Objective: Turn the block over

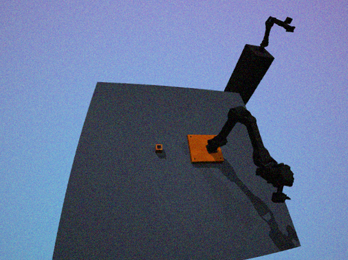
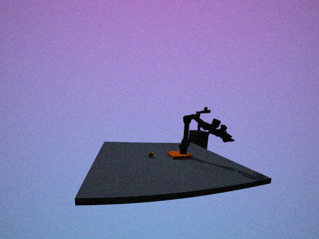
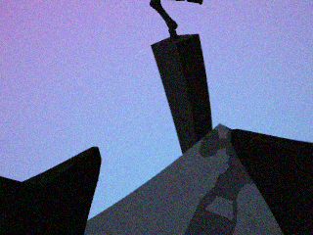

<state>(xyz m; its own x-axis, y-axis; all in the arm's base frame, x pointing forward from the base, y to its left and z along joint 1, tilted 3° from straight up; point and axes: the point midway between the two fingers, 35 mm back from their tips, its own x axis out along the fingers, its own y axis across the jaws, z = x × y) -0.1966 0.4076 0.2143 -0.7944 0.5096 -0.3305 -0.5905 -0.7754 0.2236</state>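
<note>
Now: the orange block 56 cm ahead of my gripper tip, 46 cm to the right of it and 23 cm below it.
</note>
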